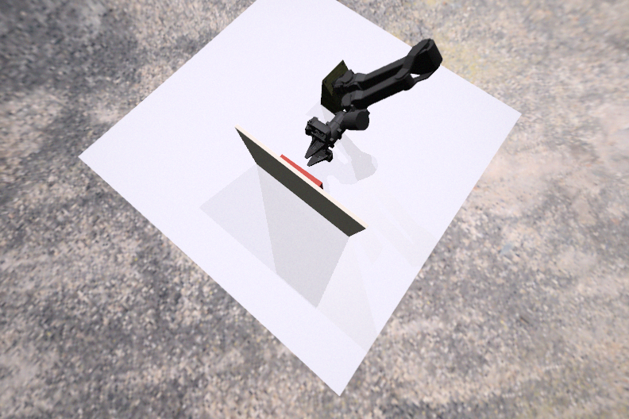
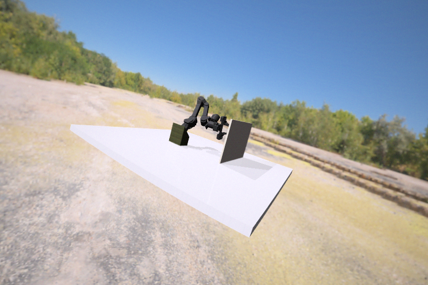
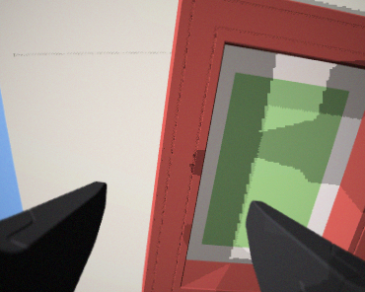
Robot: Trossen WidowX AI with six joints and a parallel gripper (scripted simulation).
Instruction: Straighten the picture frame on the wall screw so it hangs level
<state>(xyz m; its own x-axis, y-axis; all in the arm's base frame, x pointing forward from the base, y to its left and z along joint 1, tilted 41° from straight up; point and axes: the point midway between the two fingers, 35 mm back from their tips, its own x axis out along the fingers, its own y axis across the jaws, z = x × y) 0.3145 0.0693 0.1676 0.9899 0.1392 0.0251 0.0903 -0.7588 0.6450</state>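
Right now my gripper tip is 50 mm short of the picture frame, 20 mm to the right of it and 50 mm above it. From my gripper tip the other things lie so: wall panel (60 mm ahead, 30 mm to the left, 60 mm below).
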